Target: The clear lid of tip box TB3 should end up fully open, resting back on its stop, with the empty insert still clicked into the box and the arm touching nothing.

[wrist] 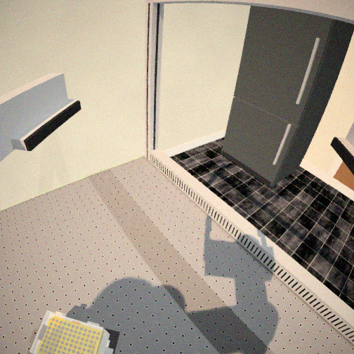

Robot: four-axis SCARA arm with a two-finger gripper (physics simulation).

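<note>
A tip box (105, 345) with a pale rim shows in part at the bottom left of the wrist view, cut off by the frame's lower edge. A yellow insert (72, 339) with a grid of round holes sits in it. No label can be read, and I cannot make out the clear lid or its angle. My gripper (210, 102) is open, its two dark-padded fingers far apart at the left and right sides of the view. Nothing is between them, and they are well apart from the box.
The box is on a pale perforated deck (60, 250). A slotted strip (225, 223) runs along the deck's right edge, with a dark tiled floor (295, 220) beyond it. A pale wall (100, 45) rises at the left. A grey fridge (280, 65) stands farther off. The arm's shadow crosses the deck.
</note>
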